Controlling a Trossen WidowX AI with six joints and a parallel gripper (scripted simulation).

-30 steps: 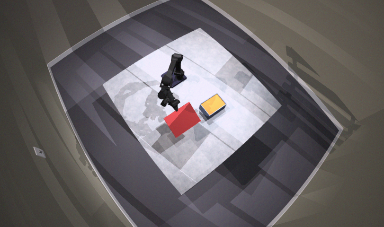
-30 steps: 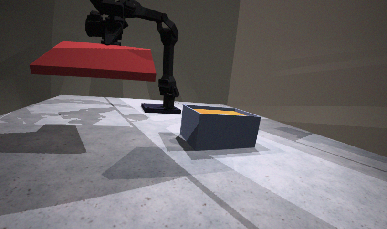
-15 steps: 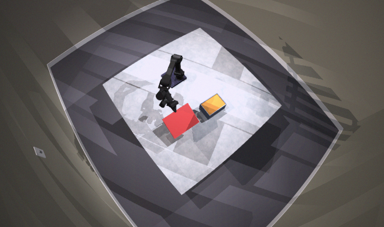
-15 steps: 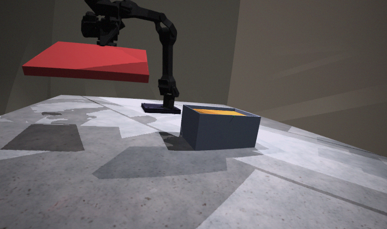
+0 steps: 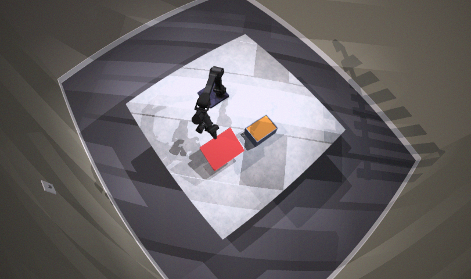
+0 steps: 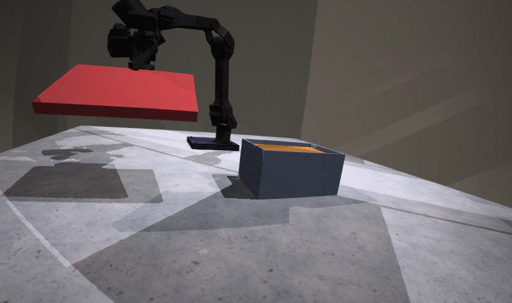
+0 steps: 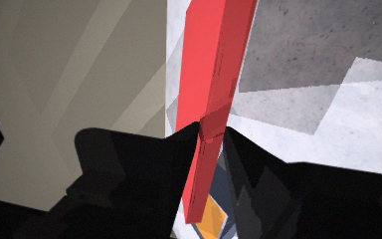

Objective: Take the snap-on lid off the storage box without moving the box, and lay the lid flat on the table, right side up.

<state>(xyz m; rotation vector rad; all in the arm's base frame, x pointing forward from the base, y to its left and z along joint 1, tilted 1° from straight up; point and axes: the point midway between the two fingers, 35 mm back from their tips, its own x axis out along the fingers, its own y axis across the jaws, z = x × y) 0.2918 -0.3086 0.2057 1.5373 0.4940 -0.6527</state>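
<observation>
My gripper tip is now 70 mm short of the red lid, 10 mm to the left of it and 30 mm above it. The rest, counted from my gripper tip: storage box (110 mm ahead, 330 mm to the left, 160 mm below).
</observation>
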